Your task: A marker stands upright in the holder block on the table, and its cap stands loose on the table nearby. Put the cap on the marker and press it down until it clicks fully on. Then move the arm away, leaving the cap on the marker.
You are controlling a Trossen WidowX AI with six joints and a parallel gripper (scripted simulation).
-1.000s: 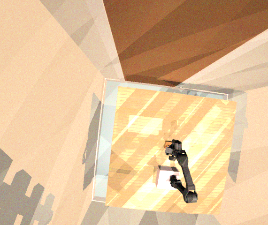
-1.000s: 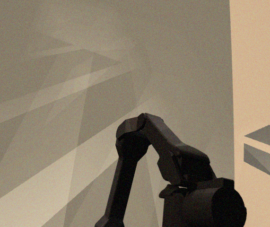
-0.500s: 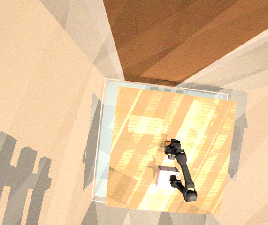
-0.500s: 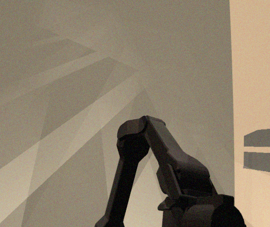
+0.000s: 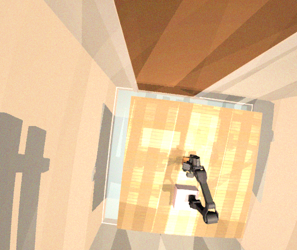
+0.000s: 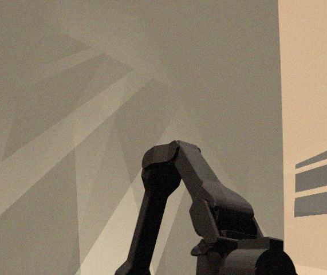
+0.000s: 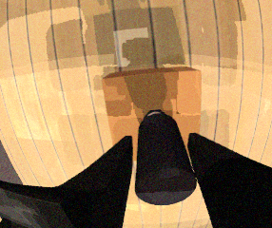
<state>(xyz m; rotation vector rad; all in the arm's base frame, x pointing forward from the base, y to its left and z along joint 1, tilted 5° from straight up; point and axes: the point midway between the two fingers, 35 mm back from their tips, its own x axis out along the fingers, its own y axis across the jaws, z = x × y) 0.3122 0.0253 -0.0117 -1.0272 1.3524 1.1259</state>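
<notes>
My gripper tip is now right at the marker. The rest, counted from my gripper tip: dark marker cap: 1 cm above.
</notes>
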